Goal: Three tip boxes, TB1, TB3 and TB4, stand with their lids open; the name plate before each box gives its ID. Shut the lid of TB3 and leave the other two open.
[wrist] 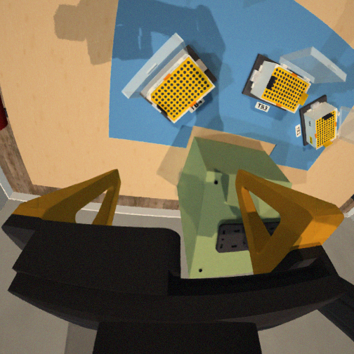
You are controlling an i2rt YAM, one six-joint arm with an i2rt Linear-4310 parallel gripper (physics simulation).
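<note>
Tip box TB3 (285,87) stands at the upper right on the blue mat, filled with yellow tips, its clear lid (315,65) open on the far side. Its plate (262,106) reads TB3. Tip box TB4 (183,88) stands left of it, its clear lid (154,66) open to the upper left; its plate (197,105) is partly hidden by the box. Tip box TB1 (324,125) stands at the right, its clear lid (346,125) open and partly out of view; its plate (298,131) is small. My gripper (177,175) is open and empty, apart from all three boxes.
A green block-like body (200,250) with a dark slotted panel stands below the mat, partly behind the right finger. The blue mat (130,120) lies on a wooden table (60,125). A red object (2,116) shows at the left edge.
</note>
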